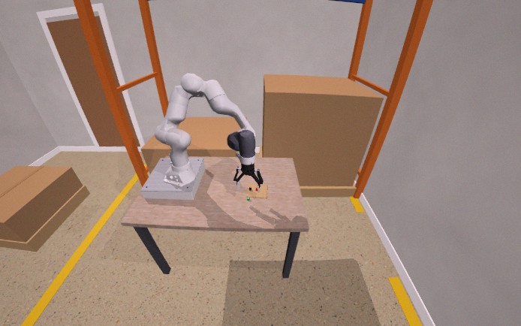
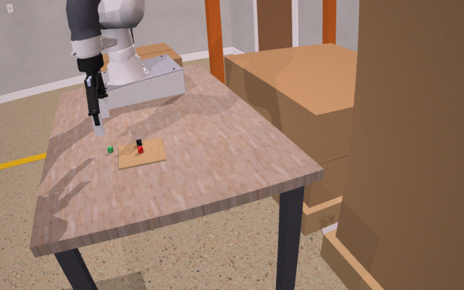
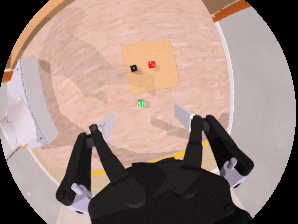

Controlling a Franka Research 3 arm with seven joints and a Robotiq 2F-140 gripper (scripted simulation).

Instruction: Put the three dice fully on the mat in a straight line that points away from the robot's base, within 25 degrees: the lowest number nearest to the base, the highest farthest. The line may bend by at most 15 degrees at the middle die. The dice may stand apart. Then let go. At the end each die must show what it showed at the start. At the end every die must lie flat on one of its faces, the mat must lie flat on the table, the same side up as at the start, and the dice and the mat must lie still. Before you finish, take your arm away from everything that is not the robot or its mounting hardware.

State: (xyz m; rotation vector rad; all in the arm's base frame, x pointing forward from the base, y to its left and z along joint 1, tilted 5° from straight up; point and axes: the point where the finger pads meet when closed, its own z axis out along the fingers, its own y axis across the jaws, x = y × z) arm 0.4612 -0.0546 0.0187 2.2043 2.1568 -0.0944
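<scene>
The green die is 10 cm below my hand. Also, from my hand: tan mat: 4 cm ahead, 10 cm to the left, 11 cm below; red die: 4 cm ahead, 10 cm to the left, 10 cm below; black die: 1 cm behind, 10 cm to the left, 10 cm below.
</scene>
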